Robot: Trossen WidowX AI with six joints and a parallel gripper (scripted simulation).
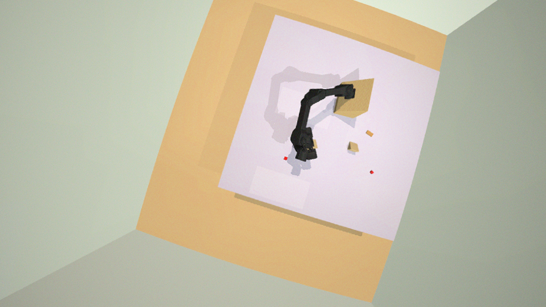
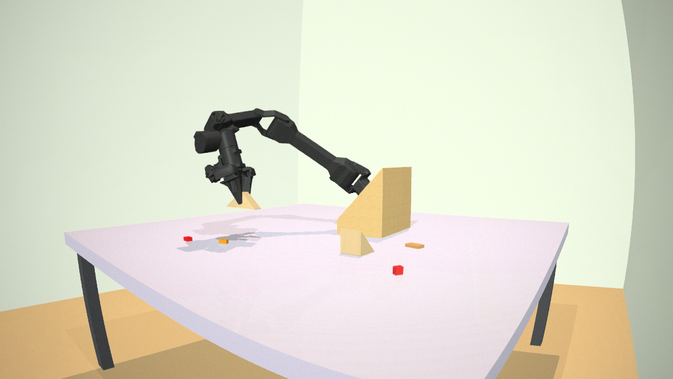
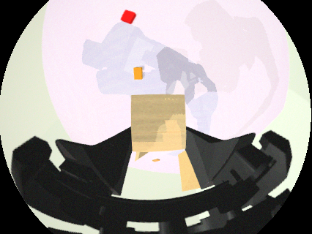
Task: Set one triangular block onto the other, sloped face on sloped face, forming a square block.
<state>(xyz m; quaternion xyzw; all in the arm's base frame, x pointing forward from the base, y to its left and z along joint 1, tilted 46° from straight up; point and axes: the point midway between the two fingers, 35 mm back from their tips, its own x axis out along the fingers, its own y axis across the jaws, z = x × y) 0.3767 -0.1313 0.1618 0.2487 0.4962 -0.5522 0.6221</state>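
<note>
Now: gripper tip 10 cm above the orange block, 6 cm short of it and 3 cm to the left of it. The rest, counted from my gripper tip: flat tan tile 41 cm to the left, 17 cm behind, 10 cm below; red cube 47 cm to the left, 10 cm below, 10 cm ahead.
</note>
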